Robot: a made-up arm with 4 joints.
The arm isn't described. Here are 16 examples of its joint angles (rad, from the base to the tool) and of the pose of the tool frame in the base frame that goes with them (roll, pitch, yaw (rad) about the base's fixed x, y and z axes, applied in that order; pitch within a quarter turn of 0, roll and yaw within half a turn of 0; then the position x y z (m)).
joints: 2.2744 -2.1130 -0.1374 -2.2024
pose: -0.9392 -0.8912 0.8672 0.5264 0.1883 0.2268
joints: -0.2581 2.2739 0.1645 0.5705
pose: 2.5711 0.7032 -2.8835 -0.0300 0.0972 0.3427
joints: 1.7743 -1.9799 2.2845 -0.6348
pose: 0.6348 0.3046 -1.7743 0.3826 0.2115 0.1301
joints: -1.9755 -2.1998 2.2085 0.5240
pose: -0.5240 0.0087 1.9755 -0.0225 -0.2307 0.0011
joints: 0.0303 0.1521 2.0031 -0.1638
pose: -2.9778 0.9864 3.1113 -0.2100 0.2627 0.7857
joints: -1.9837 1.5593 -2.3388 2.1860
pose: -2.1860 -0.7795 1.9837 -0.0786 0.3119 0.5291
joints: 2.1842 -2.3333 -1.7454 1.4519
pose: 1.6897 0.9371 0.9574 0.1996 0.3553 0.1968
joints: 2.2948 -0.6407 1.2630 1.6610
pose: -1.6610 0.6223 -2.2948 0.0900 0.1869 0.5706
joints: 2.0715 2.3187 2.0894 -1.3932
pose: -1.7484 -1.2665 1.0701 0.2446 -0.3217 0.2950
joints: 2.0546 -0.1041 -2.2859 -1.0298
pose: -2.1118 -0.7516 1.0870 0.3680 -0.0870 0.8527
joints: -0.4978 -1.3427 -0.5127 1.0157
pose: 2.1259 -1.2862 -2.6438 -0.1779 -0.0781 0.6307
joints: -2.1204 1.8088 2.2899 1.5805
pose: 1.5611 -0.9571 -1.0212 -0.1107 0.2796 0.4798
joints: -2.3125 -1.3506 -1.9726 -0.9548
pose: -2.1868 0.1816 -0.8291 0.0373 -0.5768 0.5552
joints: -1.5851 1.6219 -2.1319 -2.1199
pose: 2.1199 -0.5100 1.5851 -0.2978 0.2857 0.5877
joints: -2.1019 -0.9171 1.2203 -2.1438
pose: 2.1438 0.3032 2.1019 -0.1672 -0.2873 0.7327
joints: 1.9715 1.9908 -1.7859 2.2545
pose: -2.2545 0.2049 -1.9715 -0.1840 -0.3101 0.3393
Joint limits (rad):
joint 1: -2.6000..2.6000
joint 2: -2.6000..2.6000
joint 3: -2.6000..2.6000
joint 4: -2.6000..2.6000
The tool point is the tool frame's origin. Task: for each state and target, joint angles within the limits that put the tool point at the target. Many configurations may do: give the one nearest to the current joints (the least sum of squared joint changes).
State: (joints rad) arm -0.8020 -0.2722 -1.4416 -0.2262
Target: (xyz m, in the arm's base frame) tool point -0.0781 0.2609 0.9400
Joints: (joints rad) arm -0.4699 -0.0576 -2.1671 -0.2265
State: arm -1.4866 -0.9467 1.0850 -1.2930
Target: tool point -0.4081 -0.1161 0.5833
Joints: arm -1.3428 -0.8951 1.0892 -1.2365
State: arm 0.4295 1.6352 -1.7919 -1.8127
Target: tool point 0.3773 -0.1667 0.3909
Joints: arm 1.0370 2.2536 -2.0755 -2.4120
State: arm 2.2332 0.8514 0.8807 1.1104
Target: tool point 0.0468 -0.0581 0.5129
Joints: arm 2.3083 1.0152 0.5621 0.7062
